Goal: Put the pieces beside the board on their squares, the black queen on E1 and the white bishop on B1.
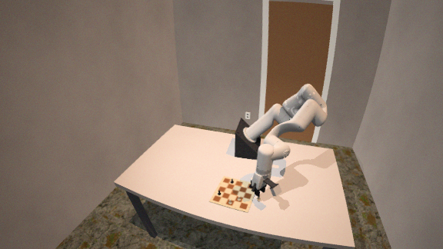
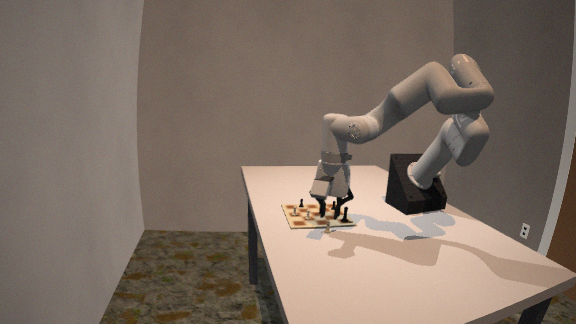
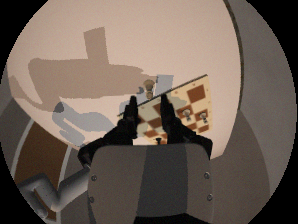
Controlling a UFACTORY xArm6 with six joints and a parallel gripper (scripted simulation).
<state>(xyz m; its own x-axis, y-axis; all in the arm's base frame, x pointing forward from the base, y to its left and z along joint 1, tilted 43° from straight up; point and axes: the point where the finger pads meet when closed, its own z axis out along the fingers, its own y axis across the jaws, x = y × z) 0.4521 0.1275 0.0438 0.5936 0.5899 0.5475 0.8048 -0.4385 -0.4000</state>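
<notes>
The white bishop is 50 mm below my hand. Round my hand: chessboard: 140 mm to the right, 70 mm below, 20 mm behind; black queen: 80 mm behind, 50 mm to the right, 40 mm below.
</notes>
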